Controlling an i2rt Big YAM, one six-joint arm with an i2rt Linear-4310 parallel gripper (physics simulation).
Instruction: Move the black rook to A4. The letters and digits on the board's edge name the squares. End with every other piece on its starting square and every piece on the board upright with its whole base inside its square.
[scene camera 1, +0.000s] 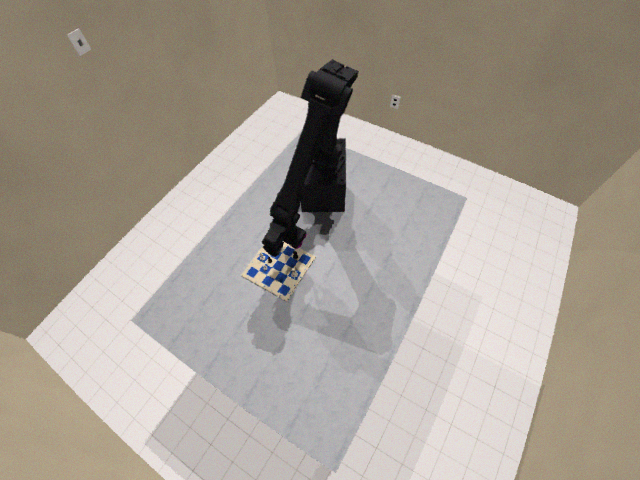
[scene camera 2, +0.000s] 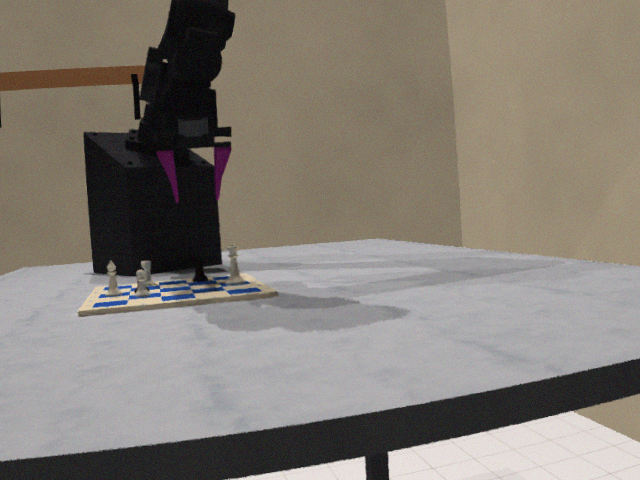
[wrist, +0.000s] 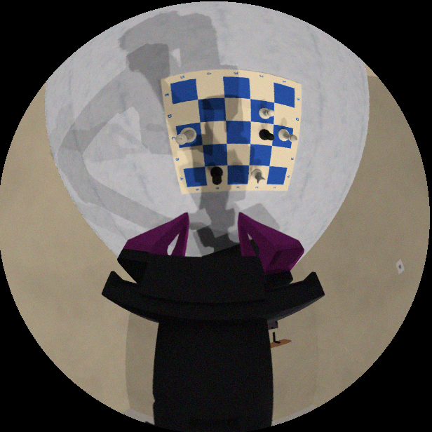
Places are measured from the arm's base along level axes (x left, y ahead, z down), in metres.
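Pixels of known places: gripper, fingertip midpoint: (scene camera 1: 294, 243) (scene camera 2: 197, 201); arm's base, link origin: (scene camera 1: 327, 159).
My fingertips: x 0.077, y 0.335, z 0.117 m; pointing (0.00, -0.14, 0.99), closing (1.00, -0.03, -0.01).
Ahead of a thing's pixels: the offset from my fingertips to its middle.
The black rook {dx -0.005, dy +0.002, dz +0.094 m} (scene camera 1: 295, 254) (scene camera 2: 199, 273) (wrist: 216, 175) stands upright on the board {dx -0.035, dy +0.075, dz +0.114 m} (scene camera 1: 254, 279) (scene camera 2: 175, 304) (wrist: 196, 75). In the wrist view it is on A4, between the blue squares A5 and A3, and its base looks inside the square. My gripper (scene camera 2: 197, 200) (wrist: 213, 217) is partly open with nothing between its magenta fingers. It hangs well above the board, roughly over the rook in the second scene view. In the first scene view the arm hides part of the board's robot-side edge.
A tall white piece {dx +0.042, dy +0.068, dz +0.085 m} (scene camera 2: 233, 264) (wrist: 186, 136) stands on C5, a white pawn {dx -0.073, dy +0.114, dz +0.095 m} (scene camera 2: 141, 284) (wrist: 266, 113) on D2, a white bishop {dx -0.112, dy +0.086, dz +0.089 m} (scene camera 2: 112, 279) (wrist: 287, 135) on C1. Another black piece (wrist: 266, 134) is on C2, another white piece {dx -0.078, dy +0.004, dz +0.094 m} (scene camera 2: 146, 271) (wrist: 257, 175) on A2.
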